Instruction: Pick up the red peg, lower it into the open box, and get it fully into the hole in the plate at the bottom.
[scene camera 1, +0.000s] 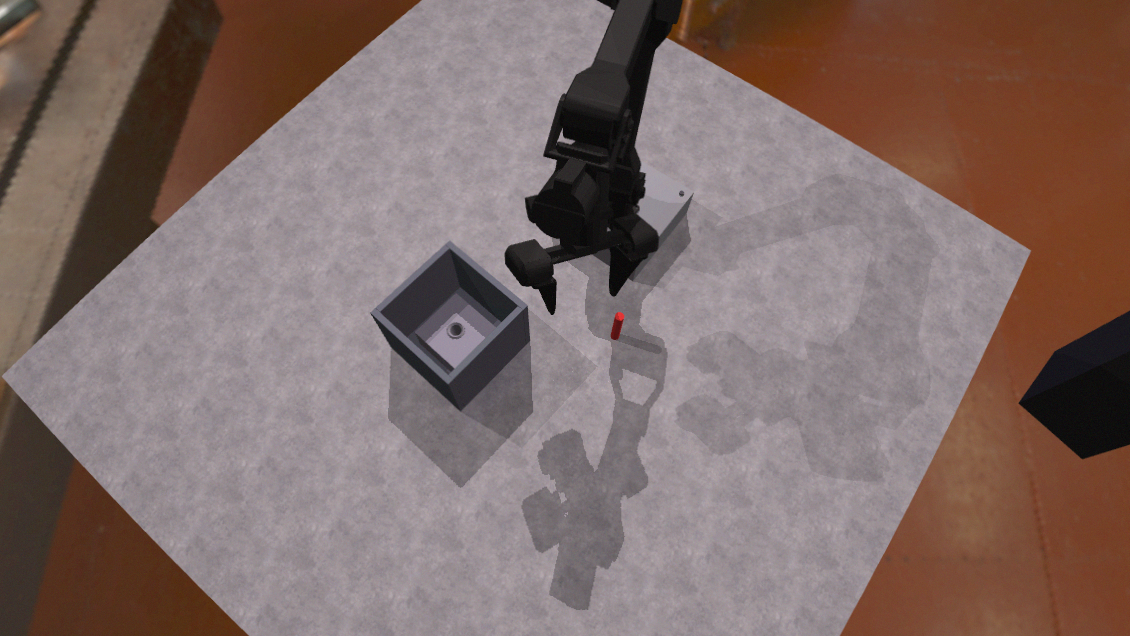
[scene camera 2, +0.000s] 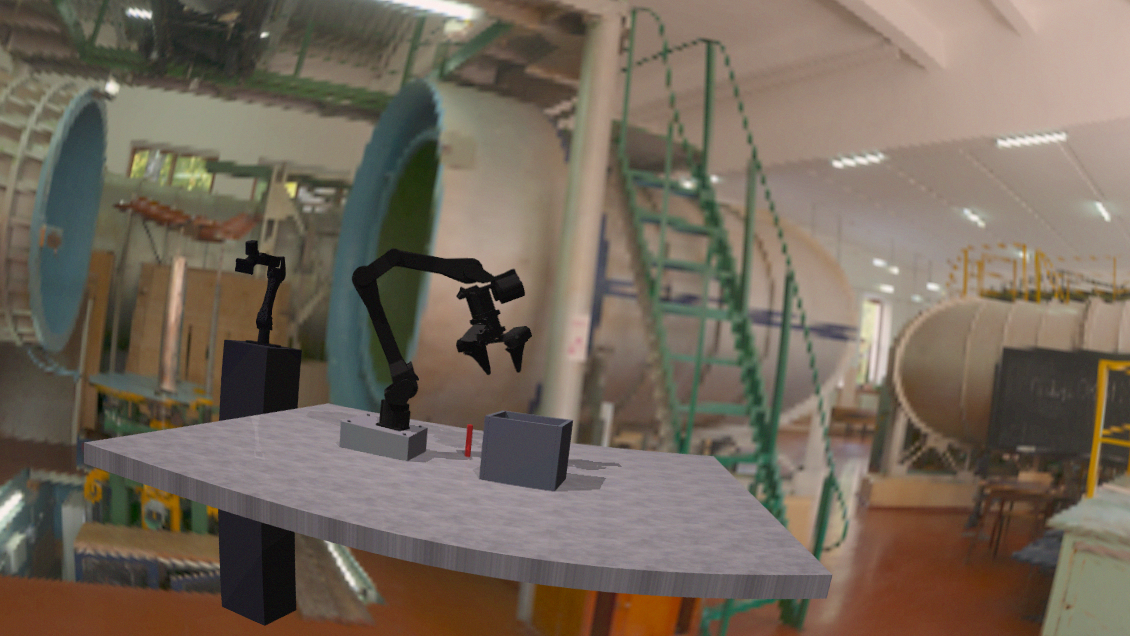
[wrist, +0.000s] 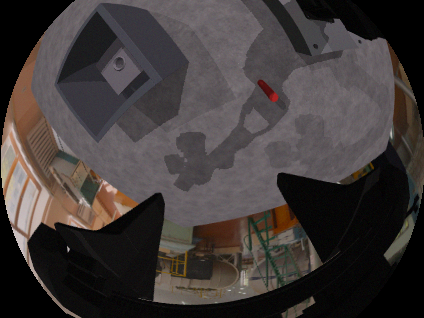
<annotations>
my gripper: scene camera 1 582, 303; scene camera 2; wrist
grey box: scene camera 1 449, 271; scene camera 2 526, 450; wrist 88, 95
plate: scene camera 1; wrist; not seen in scene camera 2 (hidden by the grey box)
same spot on my gripper: (scene camera 2: 481, 357) = (wrist: 318, 205)
same spot on plate: (wrist: 118, 67) = (scene camera 1: 453, 336)
</annotations>
